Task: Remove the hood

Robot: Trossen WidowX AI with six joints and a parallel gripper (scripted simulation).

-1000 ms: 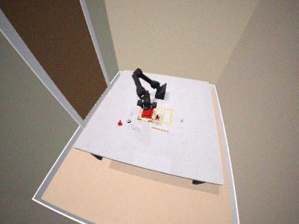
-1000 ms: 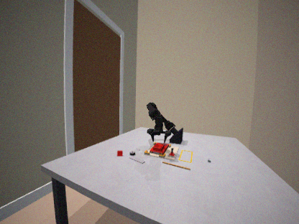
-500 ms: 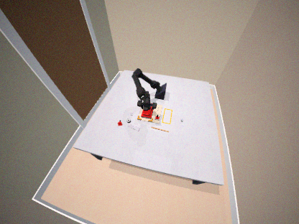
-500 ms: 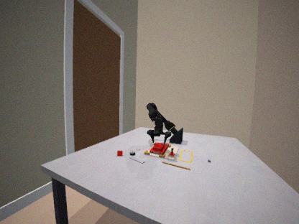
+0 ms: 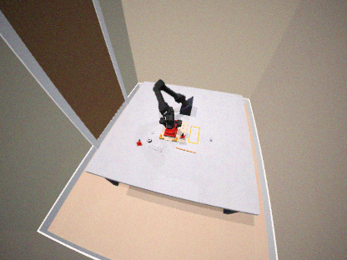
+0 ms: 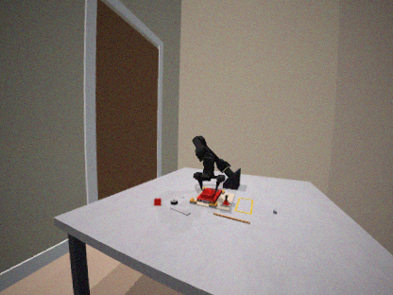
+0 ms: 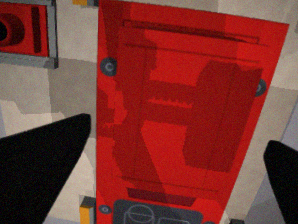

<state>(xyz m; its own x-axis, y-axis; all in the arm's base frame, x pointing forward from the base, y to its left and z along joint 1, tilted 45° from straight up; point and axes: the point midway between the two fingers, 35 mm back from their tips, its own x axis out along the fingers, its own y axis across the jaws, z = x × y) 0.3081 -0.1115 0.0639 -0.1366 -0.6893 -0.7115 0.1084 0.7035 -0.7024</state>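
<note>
The red hood is 2 cm below my gripper tip. The rest, counted from my gripper tip: thin wooden stick 18 cm ahead, 14 cm to the left, 6 cm below; then dark round part 11 cm ahead, 18 cm to the right, 5 cm below.
</note>
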